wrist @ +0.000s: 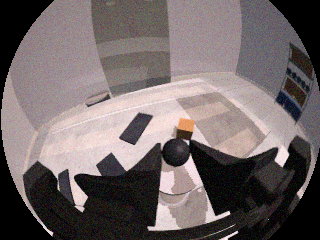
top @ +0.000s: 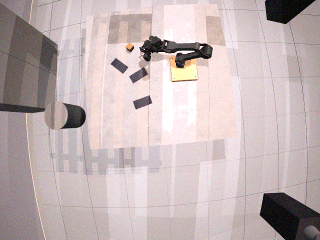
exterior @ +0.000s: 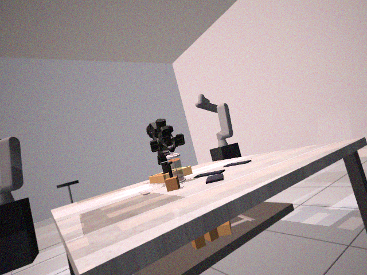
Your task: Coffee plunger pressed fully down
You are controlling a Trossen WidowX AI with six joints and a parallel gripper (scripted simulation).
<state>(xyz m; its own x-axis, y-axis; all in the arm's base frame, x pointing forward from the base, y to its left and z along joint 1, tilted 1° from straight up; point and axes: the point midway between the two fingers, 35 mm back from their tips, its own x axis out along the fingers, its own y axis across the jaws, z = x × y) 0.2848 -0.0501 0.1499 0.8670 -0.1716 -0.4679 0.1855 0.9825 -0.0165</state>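
Now: gripper tip 90 mm above the coffee press, 10 mm to the left of it and 10 mm past it.
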